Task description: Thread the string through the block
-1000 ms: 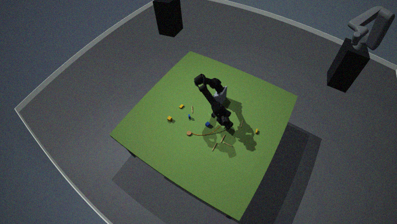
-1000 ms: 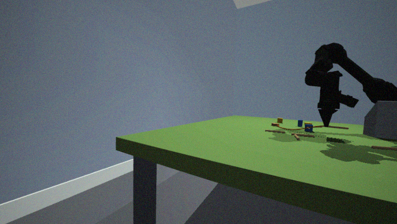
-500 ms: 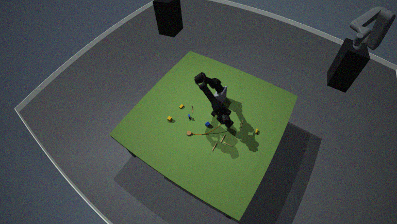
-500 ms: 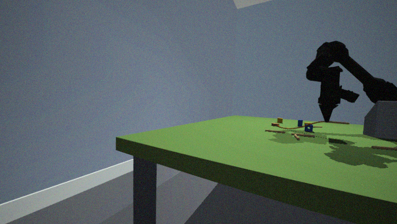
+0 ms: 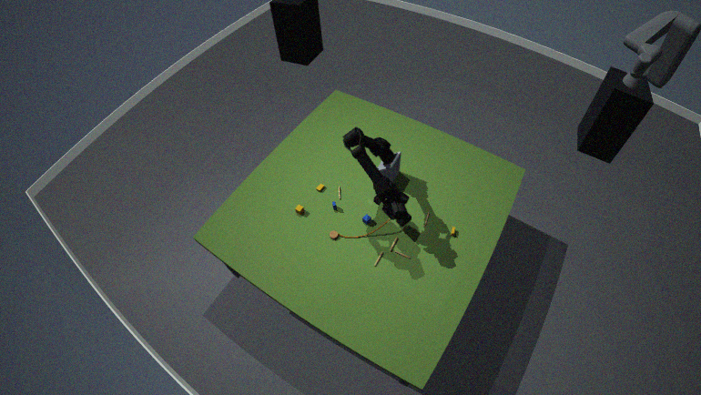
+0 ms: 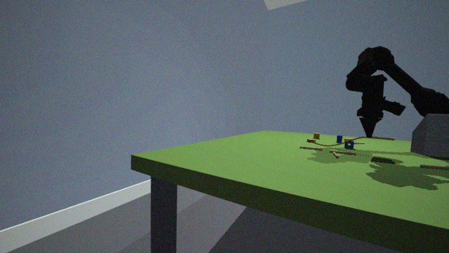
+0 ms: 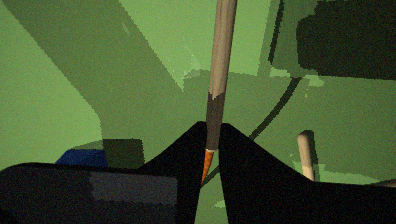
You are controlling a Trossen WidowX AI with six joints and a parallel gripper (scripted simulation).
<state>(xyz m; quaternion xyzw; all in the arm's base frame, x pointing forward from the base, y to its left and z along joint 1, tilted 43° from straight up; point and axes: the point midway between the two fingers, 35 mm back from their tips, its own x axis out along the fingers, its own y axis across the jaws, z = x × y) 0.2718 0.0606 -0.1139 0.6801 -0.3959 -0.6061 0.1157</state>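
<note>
The thin wooden stick is 10 mm to the left of my gripper tip and 10 mm behind it. The rest, counted from my gripper tip: round wooden button (220 mm to the right, 160 mm ahead, 50 mm below).
</note>
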